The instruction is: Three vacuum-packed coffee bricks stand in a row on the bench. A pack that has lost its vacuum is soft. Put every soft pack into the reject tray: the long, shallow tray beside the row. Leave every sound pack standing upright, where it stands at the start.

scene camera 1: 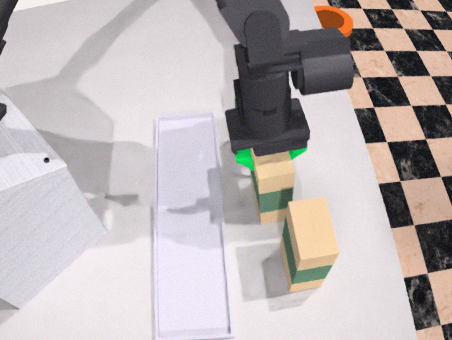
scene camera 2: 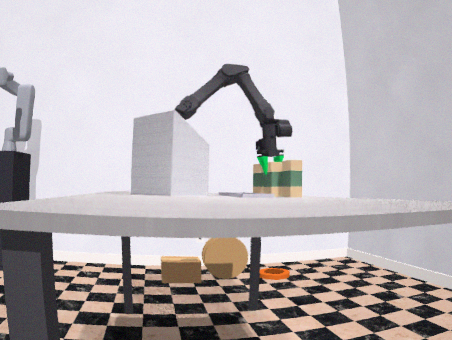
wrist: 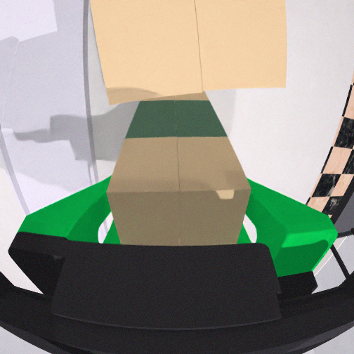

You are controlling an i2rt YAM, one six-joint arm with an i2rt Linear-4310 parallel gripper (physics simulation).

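Places are measured from the arm's base along level axes (x ahead, y left, z up), in centimetres.
Where they show: gripper, between the fingertips: [scene camera 1: 269, 163] [scene camera 2: 271, 174]; arm's base, origin of its link: [scene camera 2: 171, 131].
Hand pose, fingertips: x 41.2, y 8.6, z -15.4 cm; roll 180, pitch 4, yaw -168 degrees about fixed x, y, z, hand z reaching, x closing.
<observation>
Each offset is from my fingertips to the top centre of the thing.
Three tan packs with green bands stand upright in a row. My gripper [scene camera 1: 272, 162] [scene camera 2: 270, 166] [wrist: 176, 174] is shut on the middle pack @(dy -1.2, dx +0.4, dz +4.9 cm) [scene camera 1: 276, 199] [scene camera 2: 274, 180] [wrist: 177, 162], with a green finger against each side near its top. This pack stands on the bench, and its sides look straight. The near pack @(dy -12.5, dx +5.6, dz +4.8 cm) [scene camera 1: 312, 230] [scene camera 2: 293, 179] stands apart from the fingers. The far pack @(dy +9.3, dx -3.4, dz -1.2 cm) [scene camera 2: 258, 180] is mostly hidden by the arm in scene view 1. Another pack's top [wrist: 195, 45] fills the upper wrist view. The long reject tray [scene camera 1: 230, 320] lies left of the row and holds no pack.
A large grey block [scene camera 1: 45, 240] [scene camera 2: 152, 155] stands left of the tray. The bench edge drops to a chequered floor [scene camera 1: 415, 160] on the right. An orange ring [scene camera 1: 346, 25] [scene camera 2: 274, 277] lies on the floor. A second grey arm [scene camera 2: 24, 110] stands at the far left.
</observation>
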